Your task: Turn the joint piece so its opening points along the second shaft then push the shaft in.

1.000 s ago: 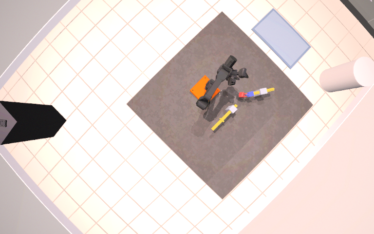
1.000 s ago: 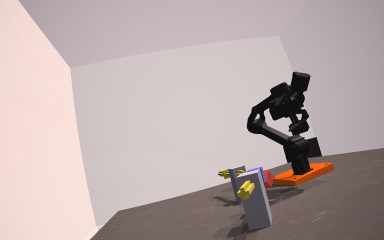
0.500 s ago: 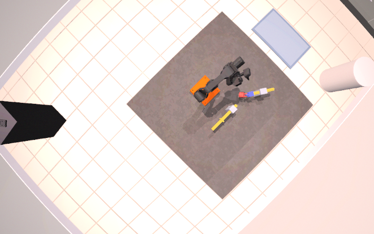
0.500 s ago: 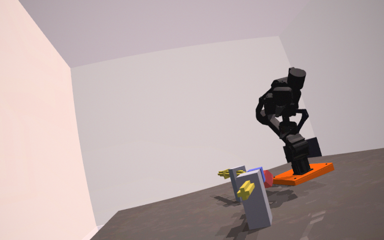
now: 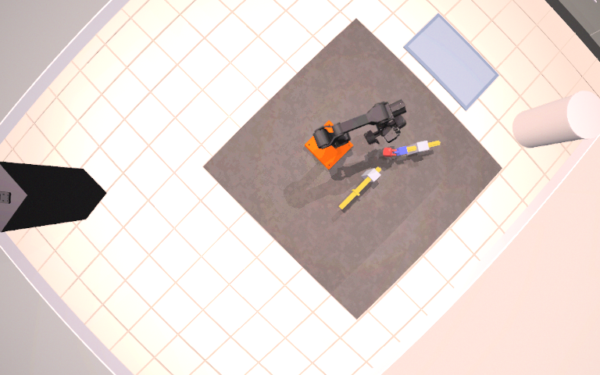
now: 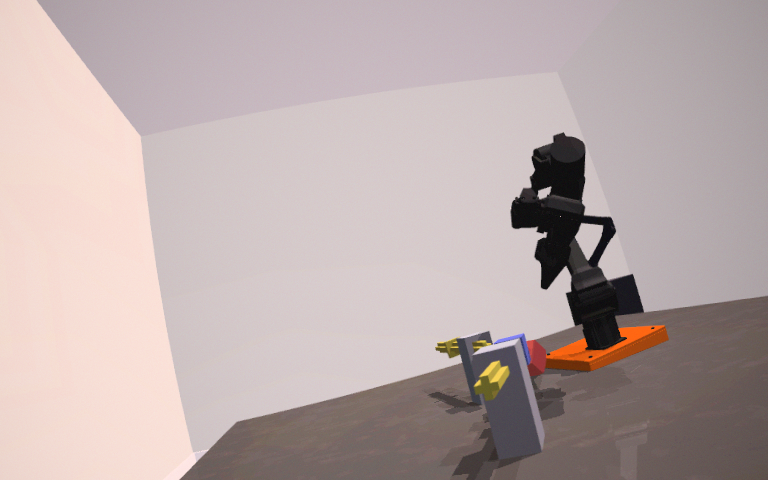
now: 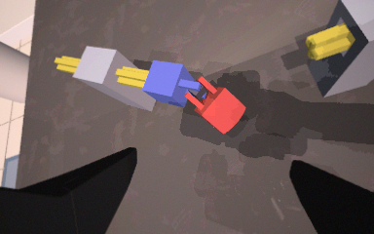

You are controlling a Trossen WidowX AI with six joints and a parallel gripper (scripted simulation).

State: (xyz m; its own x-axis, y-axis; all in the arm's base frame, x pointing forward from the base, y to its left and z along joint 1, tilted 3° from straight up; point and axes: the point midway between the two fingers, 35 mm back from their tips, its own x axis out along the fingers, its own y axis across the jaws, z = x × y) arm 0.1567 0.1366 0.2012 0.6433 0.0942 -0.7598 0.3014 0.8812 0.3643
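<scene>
Now: gripper tip 110 mm above the red joint piece and 70 mm short of it.
</scene>
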